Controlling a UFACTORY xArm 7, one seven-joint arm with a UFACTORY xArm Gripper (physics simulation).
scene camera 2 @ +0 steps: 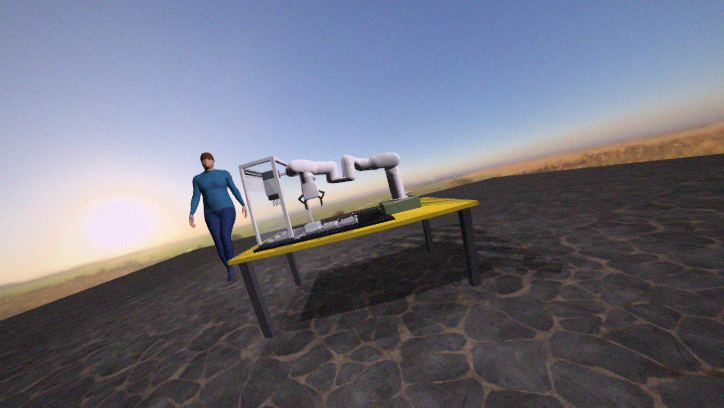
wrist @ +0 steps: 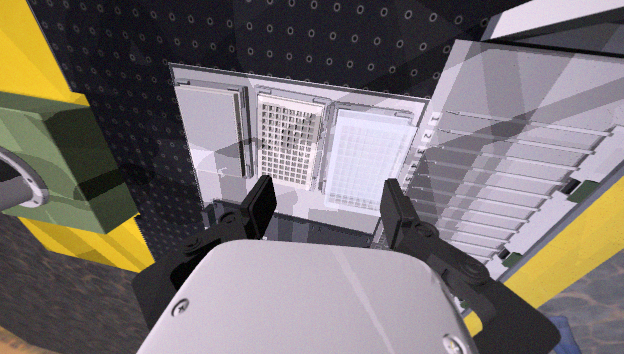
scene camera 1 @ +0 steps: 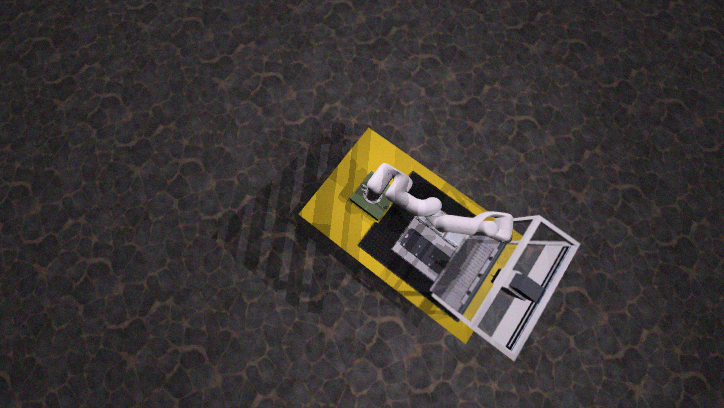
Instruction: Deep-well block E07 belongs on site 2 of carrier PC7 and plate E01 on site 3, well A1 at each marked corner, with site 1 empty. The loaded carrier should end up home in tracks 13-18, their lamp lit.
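Frame: origin at the arm's base, x down, y right, z back, level; metres.
Seen in the pictures: gripper, fingertip midpoint: (scene camera 2: 314, 208) (wrist: 326, 191); arm's base, origin of the base link: (scene camera 2: 399, 198) (wrist: 13, 176) (scene camera 1: 372, 194).
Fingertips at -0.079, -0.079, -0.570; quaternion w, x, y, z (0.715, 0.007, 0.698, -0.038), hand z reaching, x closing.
Offsets run from my fingertips to a thing's top centre, as dx, dy, dz.
My gripper (scene camera 2: 313, 204) (wrist: 326, 191) is open and empty, high above the plates. In the wrist view a cream deep-well block {+0.115, +0.010, +0.067} (wrist: 287, 145) stands in the middle nest of a light base (wrist: 295, 202). A pale translucent plate {+0.088, +0.026, -0.039} (wrist: 370, 160) is in the nest to its right, and a flat grey plate {+0.115, -0.001, +0.178} (wrist: 209, 131) is in the nest to its left. A dark carrier {+0.111, +0.221, +0.085} (scene camera 1: 425, 248) (wrist: 320, 232) lies beside this row, partly hidden by the gripper in the wrist view. Plate and carrier labels and the well A1 corners cannot be read. No lit lamp can be made out.
Numbered tracks (scene camera 1: 471, 273) (wrist: 500, 165) lie right of the plates in the wrist view. A white frame (scene camera 1: 538, 219) (scene camera 2: 283, 202) with a dark box (scene camera 1: 526, 286) (scene camera 2: 271, 184) rises at the table end. The arm's green base (scene camera 2: 400, 205) is opposite. A person (scene camera 2: 215, 192) stands beyond the frame.
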